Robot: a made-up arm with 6 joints.
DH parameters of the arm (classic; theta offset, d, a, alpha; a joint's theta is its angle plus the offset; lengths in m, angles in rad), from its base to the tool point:
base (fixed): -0.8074 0 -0.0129 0
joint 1: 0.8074 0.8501 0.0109 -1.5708
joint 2: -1.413 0 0.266 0
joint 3: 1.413 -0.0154 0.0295 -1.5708
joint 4: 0 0.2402 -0.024 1.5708
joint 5: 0 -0.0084 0.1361 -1.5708
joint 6: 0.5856 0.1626 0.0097 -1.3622
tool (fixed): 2.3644 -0.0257 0 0
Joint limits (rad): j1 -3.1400..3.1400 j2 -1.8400..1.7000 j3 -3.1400..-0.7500 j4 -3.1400..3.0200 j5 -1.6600..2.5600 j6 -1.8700..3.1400
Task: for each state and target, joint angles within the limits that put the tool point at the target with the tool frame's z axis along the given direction. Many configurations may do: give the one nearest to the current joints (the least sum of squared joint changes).
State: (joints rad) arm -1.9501 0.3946 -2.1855 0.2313 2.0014 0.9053
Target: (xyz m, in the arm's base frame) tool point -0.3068 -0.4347 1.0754 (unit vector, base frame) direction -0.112 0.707 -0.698
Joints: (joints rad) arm -2.3535 0.2885 -2.1664 0.5918 1.7088 0.0628
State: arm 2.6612 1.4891 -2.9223 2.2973 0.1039 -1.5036
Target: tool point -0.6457 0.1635 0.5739 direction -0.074 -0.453 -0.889
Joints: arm 2.9728 1.7000 -2.7634 2.6261 0.4214 -1.2289
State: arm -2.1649 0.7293 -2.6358 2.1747 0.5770 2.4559
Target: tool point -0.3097 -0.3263 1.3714 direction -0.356 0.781 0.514
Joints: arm -2.2160 0.5021 -3.0596 2.5002 0.1171 2.5296
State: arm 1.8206 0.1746 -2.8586 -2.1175 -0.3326 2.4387
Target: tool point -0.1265 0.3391 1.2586 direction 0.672 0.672 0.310
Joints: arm 1.3881 0.5227 -3.1400 -1.9290 -0.8321 1.7516
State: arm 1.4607 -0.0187 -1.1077 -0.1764 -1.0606 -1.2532
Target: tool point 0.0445 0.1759 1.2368 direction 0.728 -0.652 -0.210
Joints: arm 1.7135 -0.0498 -1.3982 0.6538 -1.6600 -1.3861
